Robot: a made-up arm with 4 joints. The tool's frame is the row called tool.
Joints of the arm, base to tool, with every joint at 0 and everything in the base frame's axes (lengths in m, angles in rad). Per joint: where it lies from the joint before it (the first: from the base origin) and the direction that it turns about. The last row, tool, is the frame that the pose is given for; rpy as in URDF.
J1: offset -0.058 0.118 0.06 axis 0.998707 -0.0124 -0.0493
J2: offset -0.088 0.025 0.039 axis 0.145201 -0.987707 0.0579
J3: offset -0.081 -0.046 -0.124 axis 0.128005 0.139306 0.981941
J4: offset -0.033 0.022 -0.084 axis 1 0 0
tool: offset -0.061 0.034 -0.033 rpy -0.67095 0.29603 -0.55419
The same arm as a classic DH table. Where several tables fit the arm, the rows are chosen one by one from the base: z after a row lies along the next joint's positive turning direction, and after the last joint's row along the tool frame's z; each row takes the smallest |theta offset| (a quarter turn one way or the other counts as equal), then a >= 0, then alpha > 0; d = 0 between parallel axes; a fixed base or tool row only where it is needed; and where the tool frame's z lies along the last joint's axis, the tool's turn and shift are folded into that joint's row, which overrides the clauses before.
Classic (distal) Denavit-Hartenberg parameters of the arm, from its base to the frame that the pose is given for. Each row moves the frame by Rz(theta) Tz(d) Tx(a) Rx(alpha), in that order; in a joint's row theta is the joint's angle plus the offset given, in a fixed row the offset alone. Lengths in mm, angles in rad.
base (fixed): a 117.3; alpha 1.6201; d 57.1; theta offset 1.5584
J1: a 36.1; alpha -1.4158; d -146.3; theta offset 1.5044
J2: a 67.4; alpha 1.6330; d -3.9; theta offset 1.4822
J3: a -33.6; alpha -1.4424; d -218.2; theta offset 1.4154
J4: a -45.6; alpha 1.0222; d -75.9; theta offset -0.3582
tool (fixed): a 0.0; alpha 0.0000; d -14.9; theta offset 1.2637

